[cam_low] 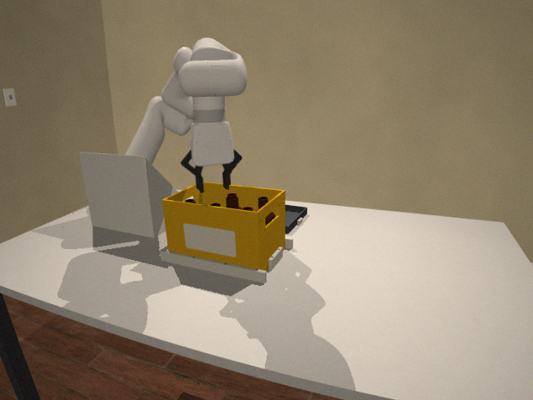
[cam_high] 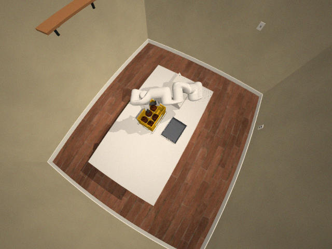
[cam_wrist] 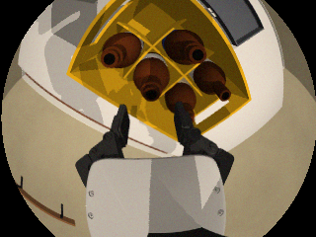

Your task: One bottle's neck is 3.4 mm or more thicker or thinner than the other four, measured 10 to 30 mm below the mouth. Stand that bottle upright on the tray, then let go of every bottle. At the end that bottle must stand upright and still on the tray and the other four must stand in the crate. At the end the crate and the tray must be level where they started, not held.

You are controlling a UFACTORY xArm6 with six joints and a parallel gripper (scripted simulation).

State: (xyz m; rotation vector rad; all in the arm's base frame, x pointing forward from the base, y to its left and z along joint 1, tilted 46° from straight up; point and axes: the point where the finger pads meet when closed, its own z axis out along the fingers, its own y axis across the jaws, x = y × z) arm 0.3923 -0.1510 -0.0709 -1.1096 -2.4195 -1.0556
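Now: the yellow crate 10 mm ahead of my hand, 50 mm to the left of it and 140 mm below it. From my hand the other things lie so: dark grey tray 10 mm ahead, 340 mm to the left, 210 mm below; glass bottle 90 mm ahead, 130 mm below.
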